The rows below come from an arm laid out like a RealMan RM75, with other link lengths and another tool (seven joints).
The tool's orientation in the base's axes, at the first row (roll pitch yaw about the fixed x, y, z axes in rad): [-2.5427 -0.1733 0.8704]
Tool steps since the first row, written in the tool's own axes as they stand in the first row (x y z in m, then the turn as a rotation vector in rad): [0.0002 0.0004 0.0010 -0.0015 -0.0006 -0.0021]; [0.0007 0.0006 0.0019 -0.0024 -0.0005 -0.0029]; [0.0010 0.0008 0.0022 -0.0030 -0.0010 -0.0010]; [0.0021 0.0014 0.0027 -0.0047 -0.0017 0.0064]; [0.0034 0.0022 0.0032 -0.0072 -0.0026 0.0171]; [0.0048 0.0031 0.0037 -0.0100 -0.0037 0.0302]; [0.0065 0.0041 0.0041 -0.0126 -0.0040 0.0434]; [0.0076 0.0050 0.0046 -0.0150 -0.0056 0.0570]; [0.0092 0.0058 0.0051 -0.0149 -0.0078 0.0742]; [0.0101 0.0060 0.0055 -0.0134 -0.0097 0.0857]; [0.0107 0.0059 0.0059 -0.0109 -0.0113 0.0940]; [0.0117 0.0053 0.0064 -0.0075 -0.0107 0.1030]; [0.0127 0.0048 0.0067 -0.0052 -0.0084 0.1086]
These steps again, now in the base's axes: [0.0001 0.0004 -0.0010 -0.0007 -0.0018 0.0018]; [0.0002 0.0011 -0.0018 -0.0009 -0.0029 0.0022]; [0.0004 0.0014 -0.0021 -0.0023 -0.0023 0.0009]; [0.0014 0.0022 -0.0026 -0.0063 0.0003 -0.0051]; [0.0026 0.0031 -0.0032 -0.0122 0.0038 -0.0137]; [0.0039 0.0039 -0.0039 -0.0192 0.0084 -0.0242]; [0.0056 0.0050 -0.0045 -0.0255 0.0128 -0.0353]; [0.0067 0.0056 -0.0052 -0.0327 0.0182 -0.0459]; [0.0081 0.0067 -0.0058 -0.0400 0.0274 -0.0586]; [0.0087 0.0075 -0.0061 -0.0443 0.0348 -0.0666]; [0.0089 0.0081 -0.0062 -0.0467 0.0414 -0.0721]; [0.0089 0.0094 -0.0061 -0.0471 0.0479 -0.0792]; [0.0091 0.0105 -0.0059 -0.0460 0.0512 -0.0846]
